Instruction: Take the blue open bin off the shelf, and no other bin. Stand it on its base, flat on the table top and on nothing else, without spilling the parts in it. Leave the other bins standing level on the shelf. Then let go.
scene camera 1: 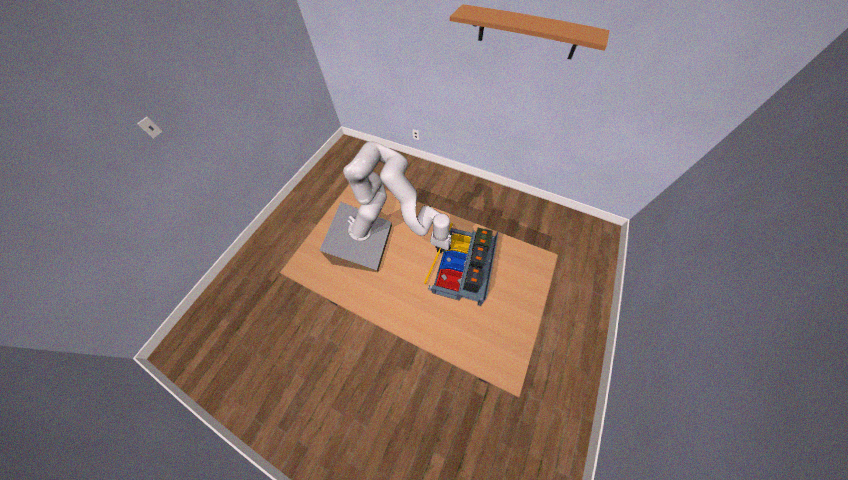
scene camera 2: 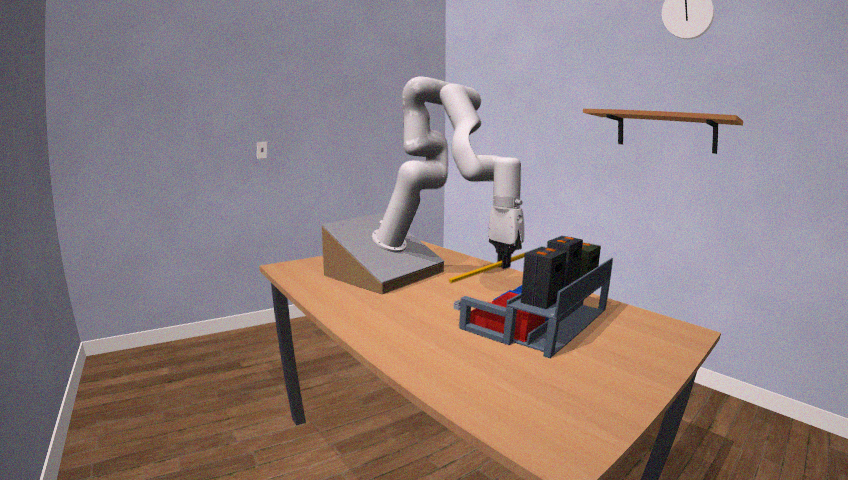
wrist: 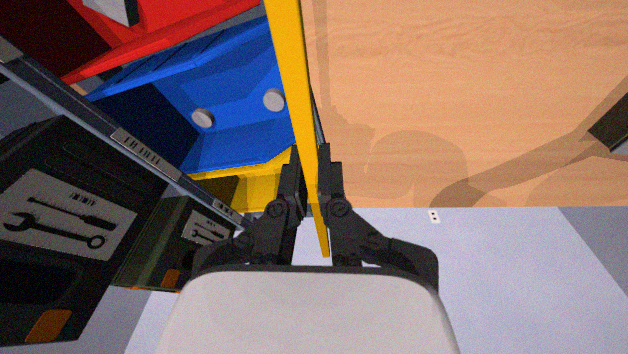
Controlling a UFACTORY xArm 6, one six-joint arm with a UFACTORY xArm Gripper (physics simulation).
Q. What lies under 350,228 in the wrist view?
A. My gripper.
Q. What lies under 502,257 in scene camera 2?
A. My gripper.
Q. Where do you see a blue open bin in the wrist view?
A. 228,72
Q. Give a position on a red bin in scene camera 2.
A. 525,322
